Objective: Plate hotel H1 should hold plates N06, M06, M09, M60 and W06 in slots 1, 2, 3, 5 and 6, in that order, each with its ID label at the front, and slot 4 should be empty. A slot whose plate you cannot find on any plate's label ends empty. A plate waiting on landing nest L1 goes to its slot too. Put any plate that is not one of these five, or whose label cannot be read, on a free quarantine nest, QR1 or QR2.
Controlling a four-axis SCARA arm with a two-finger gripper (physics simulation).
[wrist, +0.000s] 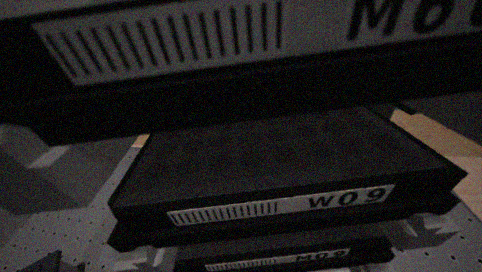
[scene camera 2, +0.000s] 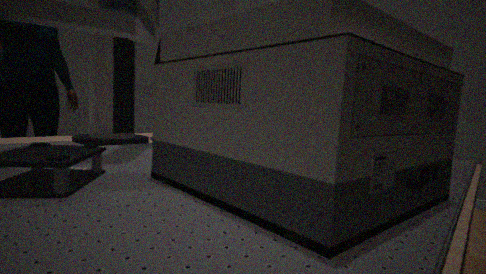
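Note:
In the wrist view a dark plate fills the top, very close; its label starts with M6 and is cut off at the right edge. Beneath it plate W09 sits level in the hotel, label facing the camera. Lower still, plate M09 shows in part at the bottom edge. My gripper is open with nothing between its fingers; the fingers are hidden, largely or wholly, behind the near plate. The hotel and its plates do not show in the scene view. N06, M06 and W06 cannot be read in either view.
A large boxy instrument stands on the perforated deck. A low dark two-level stand is at its left, with a dark base behind. A person stands at the back left. Both views are dim and grainy.

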